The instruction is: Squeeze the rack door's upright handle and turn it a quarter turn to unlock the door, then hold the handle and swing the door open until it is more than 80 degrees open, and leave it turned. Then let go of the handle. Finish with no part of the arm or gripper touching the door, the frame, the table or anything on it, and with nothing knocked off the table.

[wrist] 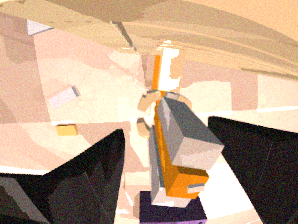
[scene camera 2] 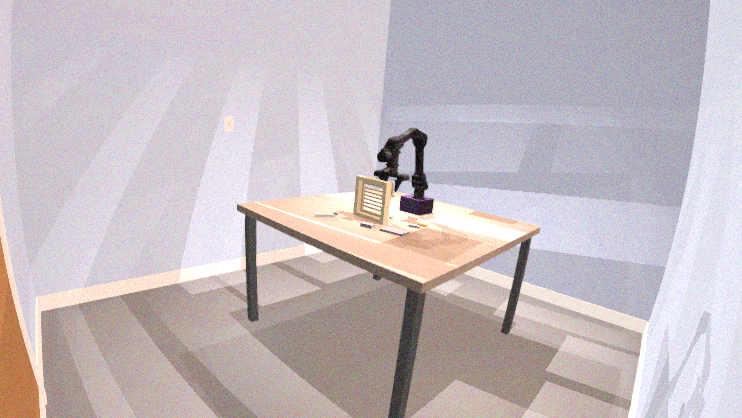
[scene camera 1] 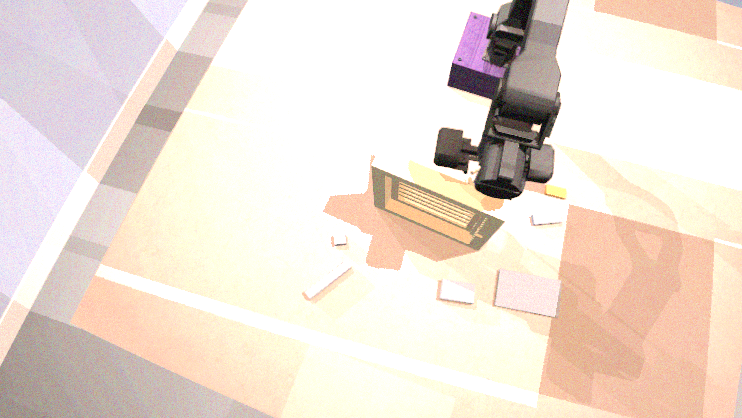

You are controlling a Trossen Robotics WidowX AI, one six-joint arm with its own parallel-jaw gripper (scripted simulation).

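There's a rack frame, and its spot (scene camera 2: 386, 194) is the same spot as (scene camera 1: 496, 231).
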